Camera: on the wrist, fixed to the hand. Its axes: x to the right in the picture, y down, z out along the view.
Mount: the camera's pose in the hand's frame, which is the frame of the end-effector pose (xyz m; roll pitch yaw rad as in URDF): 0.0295 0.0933 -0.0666 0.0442 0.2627 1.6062
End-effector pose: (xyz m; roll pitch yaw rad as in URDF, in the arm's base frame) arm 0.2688 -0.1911 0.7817 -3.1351 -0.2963 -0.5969
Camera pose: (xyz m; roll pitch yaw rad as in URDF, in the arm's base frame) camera 0.2235 -0.2737 0.8534 -2.7929 -0.2345 -2.2776
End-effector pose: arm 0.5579 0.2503 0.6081 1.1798 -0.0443 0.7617
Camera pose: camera 0.5102 0.3391 0.6702 -0.0819 -0.9124 2.4460
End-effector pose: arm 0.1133 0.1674 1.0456 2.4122 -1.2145 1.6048
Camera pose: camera 0.1417 0.0738 1.1123 -1.7346 -0.2629 -0.9352
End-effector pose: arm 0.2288 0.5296 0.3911 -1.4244 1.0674 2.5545
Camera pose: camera 0.3203 0.5315 0.3160 1.6686 0.4655 -0.4568
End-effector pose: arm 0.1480 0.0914 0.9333 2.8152 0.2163 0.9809
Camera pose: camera 0.2308 0.0946 1.0178 2.9398 -0.5821 -0.4870
